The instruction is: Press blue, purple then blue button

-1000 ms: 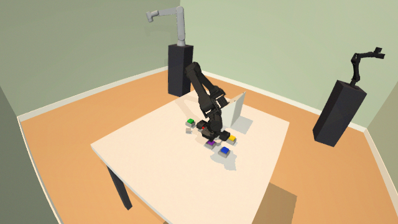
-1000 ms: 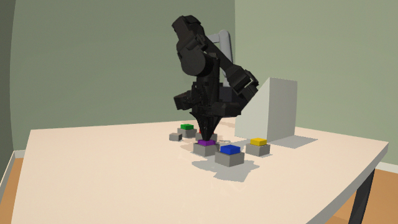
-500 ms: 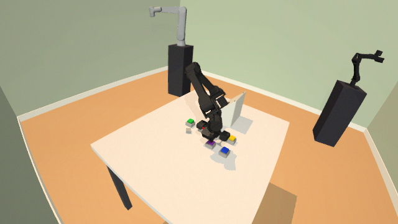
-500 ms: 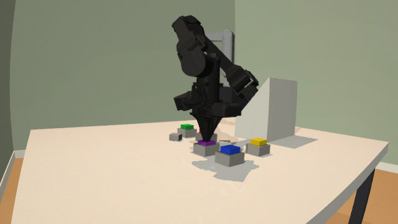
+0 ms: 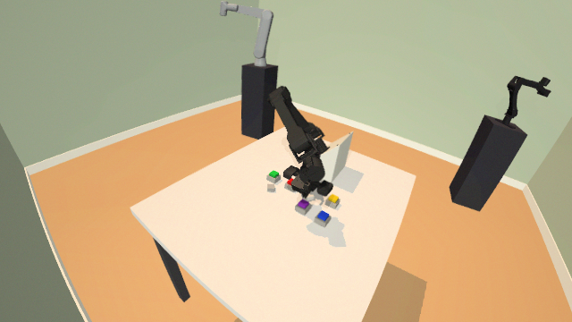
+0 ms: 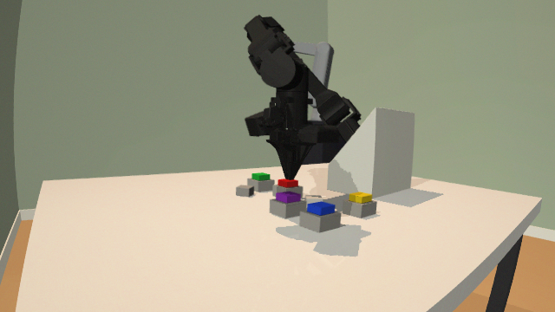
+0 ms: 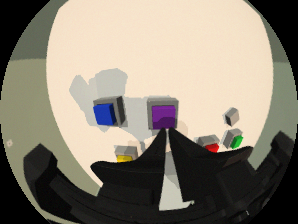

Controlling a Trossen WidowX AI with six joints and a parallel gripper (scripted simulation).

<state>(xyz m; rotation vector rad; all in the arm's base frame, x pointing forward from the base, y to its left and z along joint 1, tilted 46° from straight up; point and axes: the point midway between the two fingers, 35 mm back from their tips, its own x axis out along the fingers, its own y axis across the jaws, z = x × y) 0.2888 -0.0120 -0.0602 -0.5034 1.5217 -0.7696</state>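
Right now my gripper tip is 30 mm above the purple button. Round my gripper tip: red button: 100 mm behind, 100 mm to the right, 30 mm below; blue button: 20 mm ahead, 90 mm to the left, 30 mm below; yellow button: 100 mm behind, 100 mm to the left, 30 mm below.
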